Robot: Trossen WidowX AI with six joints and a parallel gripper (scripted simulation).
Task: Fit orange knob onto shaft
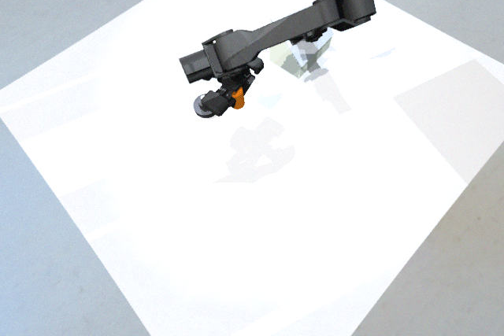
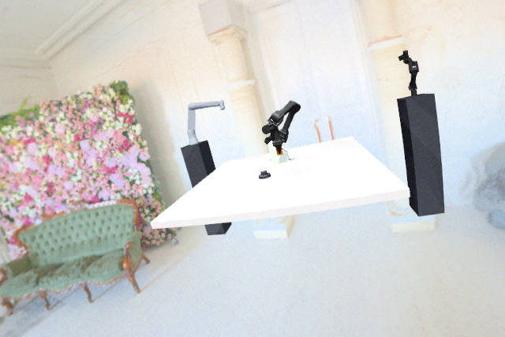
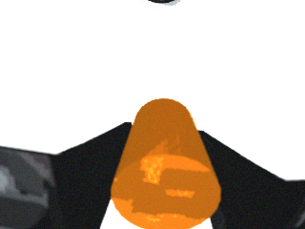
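The dark round pedestal is 130 mm to the right of my gripper tip, 110 mm below it and 40 mm ahead of it. From my gripper tip the other things lie so: orange knob 30 mm above.
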